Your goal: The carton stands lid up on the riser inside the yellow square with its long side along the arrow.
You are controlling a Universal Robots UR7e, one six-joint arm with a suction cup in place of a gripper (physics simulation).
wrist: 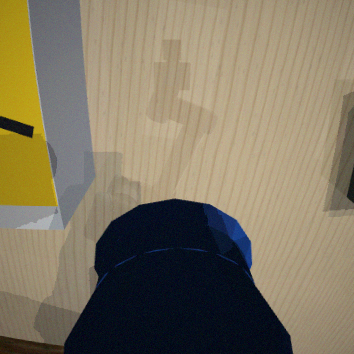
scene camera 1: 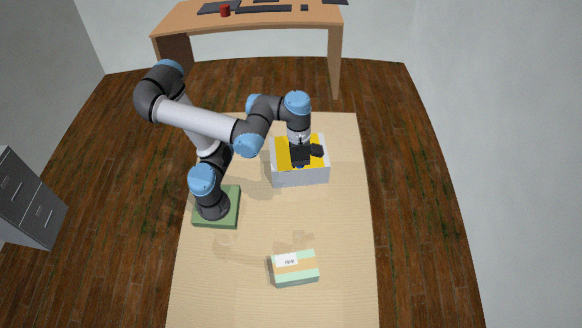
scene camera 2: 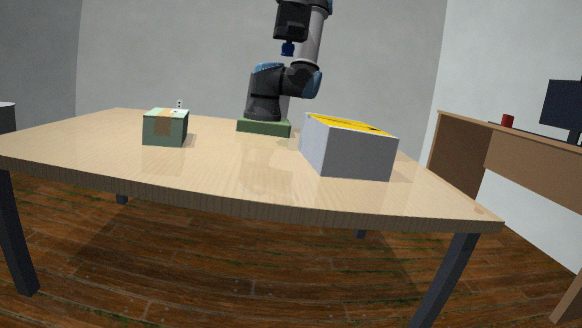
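Observation:
The carton point(scene camera 1: 294, 269) point(scene camera 2: 164, 131) is pale green with tan tape and a white label on top. It stands on the table apart from the riser, its long side running roughly left to right in scene camera 1. The riser point(scene camera 1: 301, 178) point(scene camera 2: 357, 156) point(wrist: 64, 95) is a grey-white block with the yellow square point(scene camera 1: 283, 154) point(scene camera 2: 345, 122) point(wrist: 15, 75) on top. Part of the black arrow point(wrist: 17, 126) shows in the wrist view; the arm hides much of it in scene camera 1. My gripper point(scene camera 1: 300, 166) point(scene camera 2: 287, 49) point(wrist: 174, 235), a blue suction cup, is open, holds nothing and hangs well above the table.
The arm's base stands on a green block point(scene camera 1: 231, 207) point(scene camera 2: 263, 128) at the table's left side in scene camera 1. A brown desk point(scene camera 1: 250, 25) point(scene camera 2: 465, 145) with a red cup point(scene camera 1: 225, 10) point(scene camera 2: 507, 121) stands beyond the table. A dark object shows at the wrist view's right edge.

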